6 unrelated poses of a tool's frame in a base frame.
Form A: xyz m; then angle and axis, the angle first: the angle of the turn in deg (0 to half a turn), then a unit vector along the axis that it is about.
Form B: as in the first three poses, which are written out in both.
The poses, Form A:
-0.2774 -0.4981 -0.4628 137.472 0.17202 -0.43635 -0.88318
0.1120 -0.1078 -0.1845 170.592 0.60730 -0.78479 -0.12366
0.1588 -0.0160 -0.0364 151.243 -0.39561 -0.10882 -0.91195
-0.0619 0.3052 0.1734 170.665 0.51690 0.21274 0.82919
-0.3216 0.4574 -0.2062 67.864 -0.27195 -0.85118 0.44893
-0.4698 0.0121 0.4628 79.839 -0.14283 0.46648 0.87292
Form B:
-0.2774 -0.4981 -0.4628 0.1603 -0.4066 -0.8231 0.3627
0.1120 -0.1078 -0.1845 0.6053 -0.7821 -0.1232 0.0820
0.1588 -0.0160 -0.0364 -0.3832 -0.1054 -0.8834 0.2483
-0.0619 0.3052 0.1734 0.5152 0.2120 0.8264 0.0814
-0.3216 0.4574 -0.2062 -0.1518 -0.4751 0.2506 0.8297
-0.4698 0.0121 0.4628 -0.0917 0.2993 0.5602 0.7669

